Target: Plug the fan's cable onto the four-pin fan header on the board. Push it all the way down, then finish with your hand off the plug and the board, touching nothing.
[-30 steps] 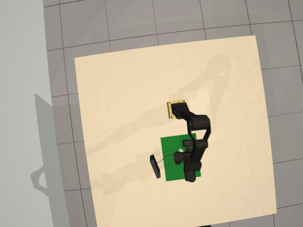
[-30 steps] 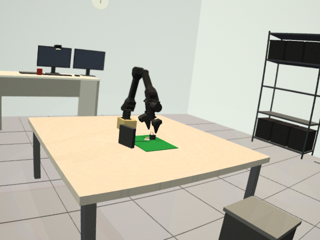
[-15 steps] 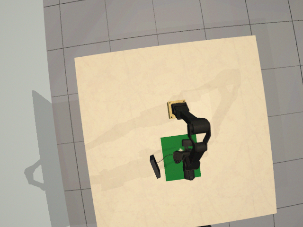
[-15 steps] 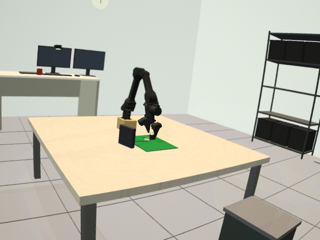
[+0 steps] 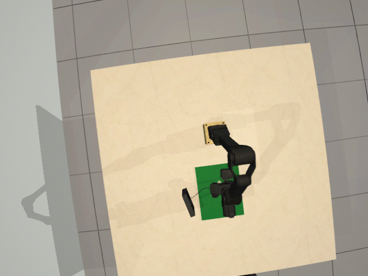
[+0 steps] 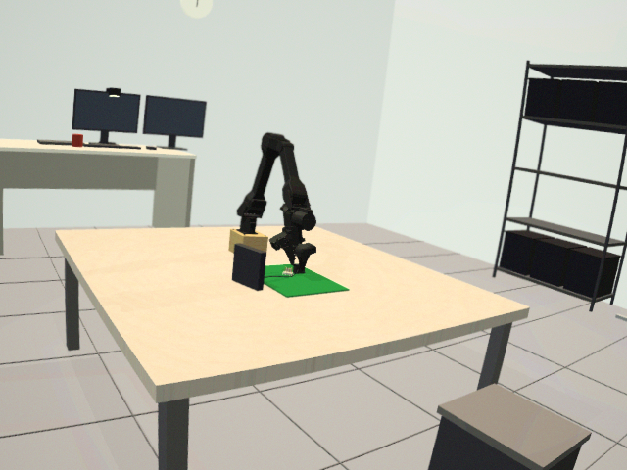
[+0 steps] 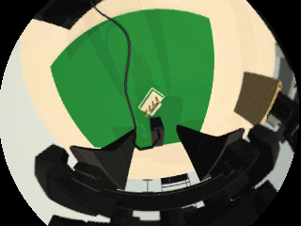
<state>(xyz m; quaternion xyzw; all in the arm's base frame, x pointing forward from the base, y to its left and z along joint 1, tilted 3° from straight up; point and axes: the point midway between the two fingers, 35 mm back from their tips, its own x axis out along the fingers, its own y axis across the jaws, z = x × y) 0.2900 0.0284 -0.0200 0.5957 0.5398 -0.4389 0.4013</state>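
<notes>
Now: the dark plug 10 mm to the left of my gripper tip. Round my gripper tip: green board 40 mm ahead, 50 mm to the right, 40 mm below; black fan 50 mm ahead, 220 mm to the right, 40 mm above; four-pin header 40 mm to the right, 20 mm below.
</notes>
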